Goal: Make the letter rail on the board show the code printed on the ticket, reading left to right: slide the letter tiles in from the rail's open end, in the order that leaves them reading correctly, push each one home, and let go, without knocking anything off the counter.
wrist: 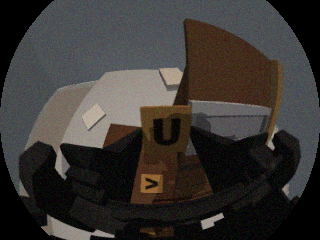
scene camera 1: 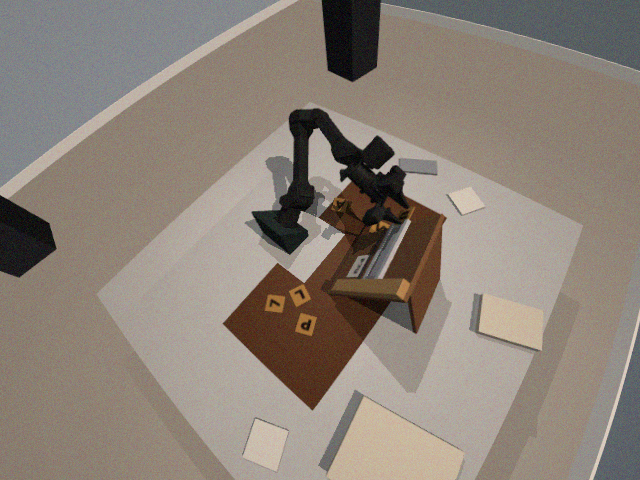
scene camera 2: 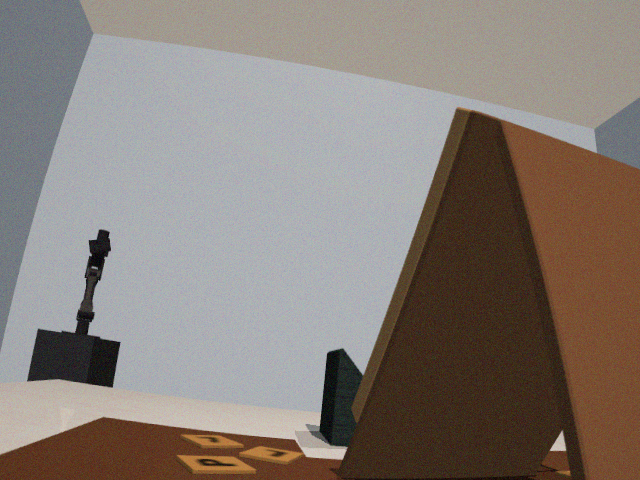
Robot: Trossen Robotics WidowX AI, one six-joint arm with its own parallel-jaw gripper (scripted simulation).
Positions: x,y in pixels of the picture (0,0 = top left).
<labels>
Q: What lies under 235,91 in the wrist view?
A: A brown board.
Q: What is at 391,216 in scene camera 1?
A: My gripper.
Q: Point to a brown board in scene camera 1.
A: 404,264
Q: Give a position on a brown board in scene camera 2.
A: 507,324
</labels>
